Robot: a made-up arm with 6 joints.
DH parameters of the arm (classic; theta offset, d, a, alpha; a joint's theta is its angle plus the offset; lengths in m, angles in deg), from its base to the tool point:
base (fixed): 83.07 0 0.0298 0
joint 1: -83.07 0.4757 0.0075 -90
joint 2: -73.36 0 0.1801 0
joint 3: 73.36 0.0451 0.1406 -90
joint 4: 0 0.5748 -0.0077 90
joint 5: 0 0.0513 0.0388 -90
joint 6: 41.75 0 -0.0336 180
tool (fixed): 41.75 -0.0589 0 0
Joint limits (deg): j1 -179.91..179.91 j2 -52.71..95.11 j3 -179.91..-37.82 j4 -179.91..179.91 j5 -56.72..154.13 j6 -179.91..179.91
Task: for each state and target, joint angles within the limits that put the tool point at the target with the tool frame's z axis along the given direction. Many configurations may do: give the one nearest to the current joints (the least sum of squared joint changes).
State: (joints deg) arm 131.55 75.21 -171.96 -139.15 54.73 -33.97
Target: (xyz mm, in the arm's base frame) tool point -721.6 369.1 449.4 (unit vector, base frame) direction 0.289 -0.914 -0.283
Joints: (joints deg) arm 156.80 93.06 -175.67 -116.44 54.24 -34.67
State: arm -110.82 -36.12 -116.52 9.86 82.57 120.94
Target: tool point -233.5 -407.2 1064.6 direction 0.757 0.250 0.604
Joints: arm -127.54 -27.21 -95.42 -27.40 76.72 118.76
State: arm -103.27 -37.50 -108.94 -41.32 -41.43 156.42
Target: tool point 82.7 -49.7 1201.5 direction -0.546 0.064 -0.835
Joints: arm -131.96 -52.02 -99.14 -33.39 -54.66 179.91
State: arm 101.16 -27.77 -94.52 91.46 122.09 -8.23
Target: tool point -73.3 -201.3 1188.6 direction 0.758 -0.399 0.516
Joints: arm 106.34 -50.40 -125.99 44.43 118.52 -11.41
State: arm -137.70 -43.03 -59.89 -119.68 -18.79 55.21
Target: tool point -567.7 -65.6 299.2 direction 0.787 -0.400 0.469
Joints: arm -173.74 -8.48 -43.43 -100.15 29.43 57.96
